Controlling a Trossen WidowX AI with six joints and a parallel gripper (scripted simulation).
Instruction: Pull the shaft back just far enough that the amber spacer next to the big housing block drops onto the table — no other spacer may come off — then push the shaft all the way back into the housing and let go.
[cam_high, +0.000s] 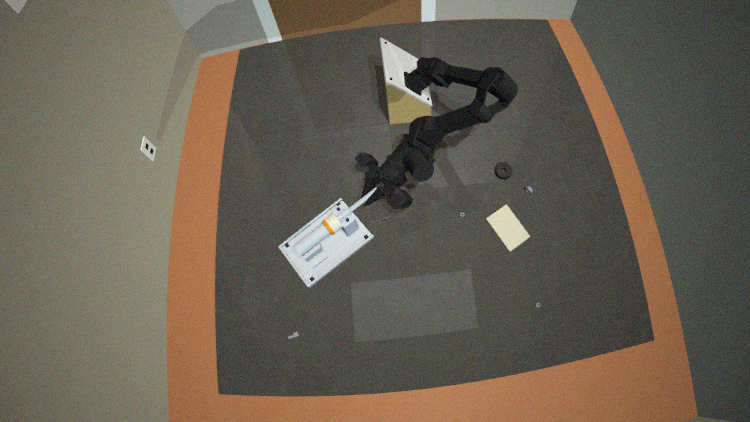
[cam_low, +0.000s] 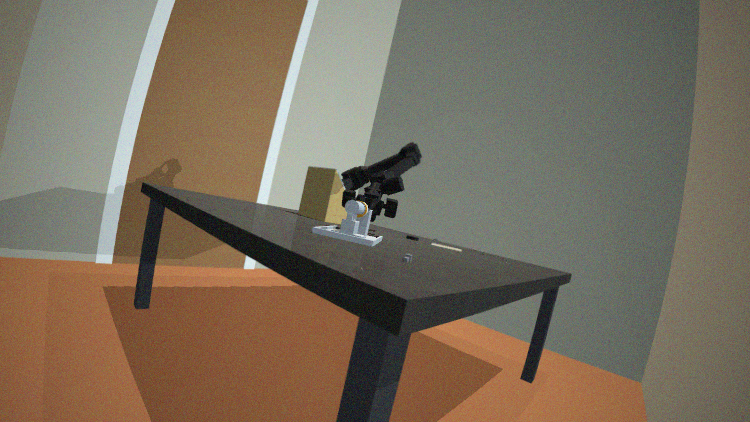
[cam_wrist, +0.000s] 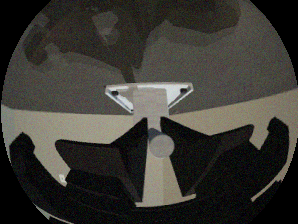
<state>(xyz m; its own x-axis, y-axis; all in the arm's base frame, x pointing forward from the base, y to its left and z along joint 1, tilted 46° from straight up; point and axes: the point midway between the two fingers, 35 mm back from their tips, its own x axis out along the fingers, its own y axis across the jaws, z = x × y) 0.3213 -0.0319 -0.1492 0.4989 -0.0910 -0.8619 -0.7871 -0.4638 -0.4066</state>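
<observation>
Right now the pale shaft is 30 mm to the right of my gripper tip, 20 mm ahead of it and 20 mm above it. Also, from my gripper tip: white baseplate (120 mm to the right, 90 mm ahead, 10 mm below); then small amber spacer (90 mm to the right, 70 mm ahead, 20 mm above); then small bolt (360 mm ahead, 200 mm to the right, 60 mm below).
</observation>
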